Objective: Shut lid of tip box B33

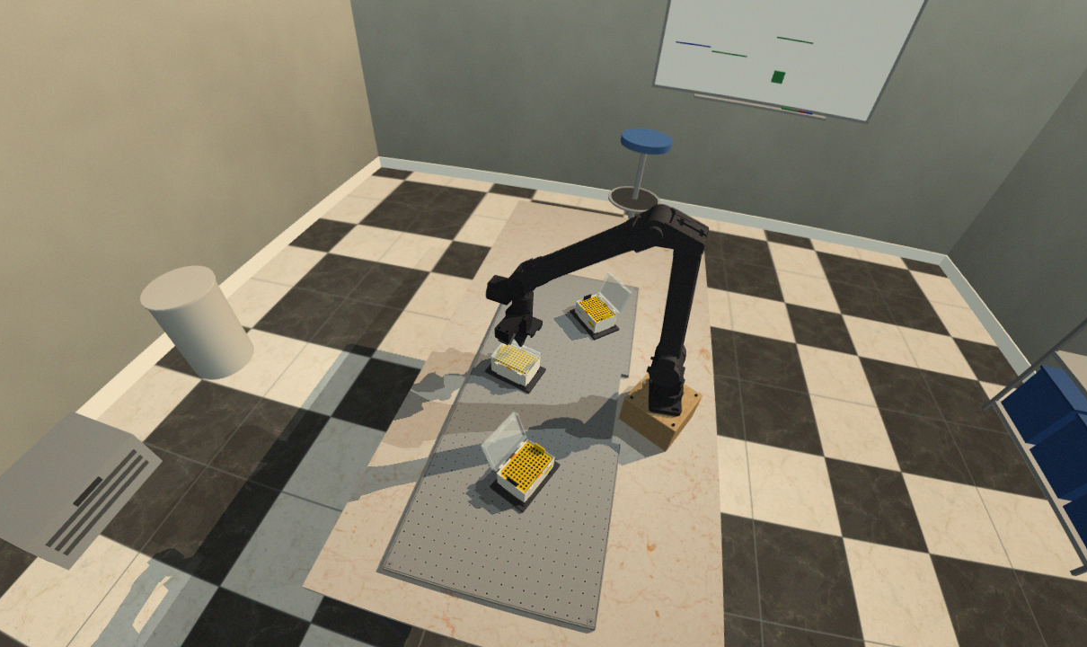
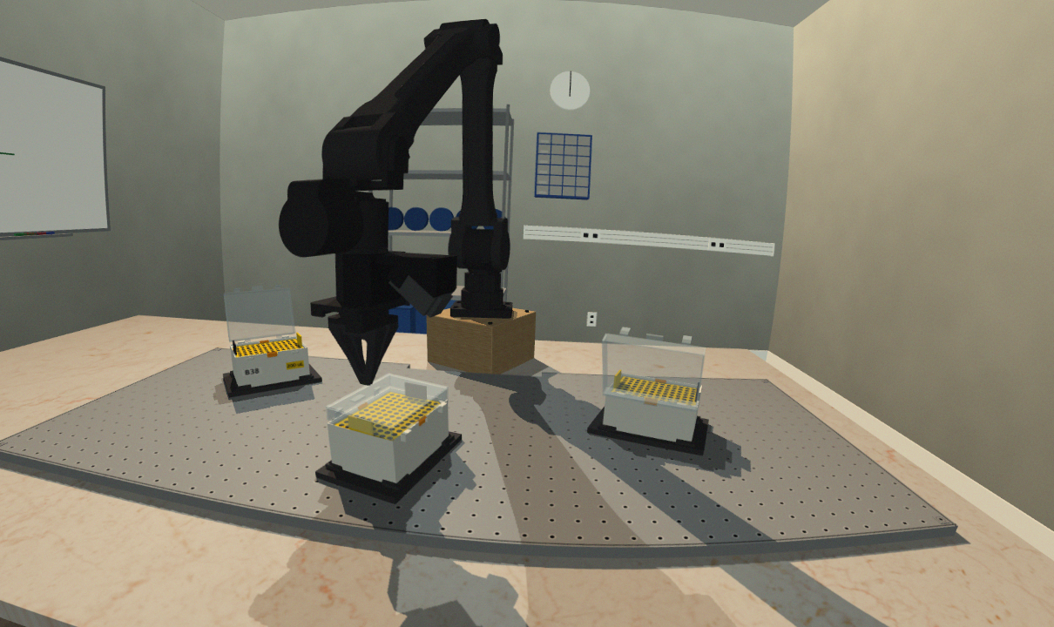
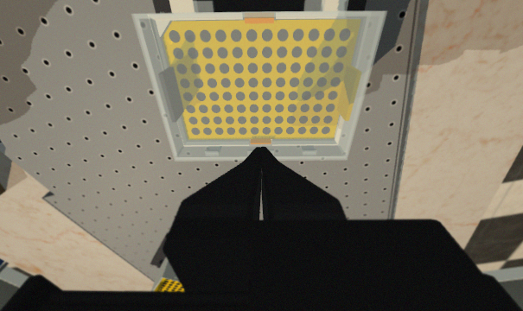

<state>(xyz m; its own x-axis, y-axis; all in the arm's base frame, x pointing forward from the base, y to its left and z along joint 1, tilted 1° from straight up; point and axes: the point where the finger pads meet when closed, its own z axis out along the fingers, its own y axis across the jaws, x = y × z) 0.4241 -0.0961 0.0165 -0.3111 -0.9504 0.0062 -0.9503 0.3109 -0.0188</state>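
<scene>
The tip box lid is 30 mm to the left of my hand, 30 mm below it and 10 mm ahead of it. Round my hand: tip box (260 mm to the right, 210 mm behind, 30 mm below).
</scene>
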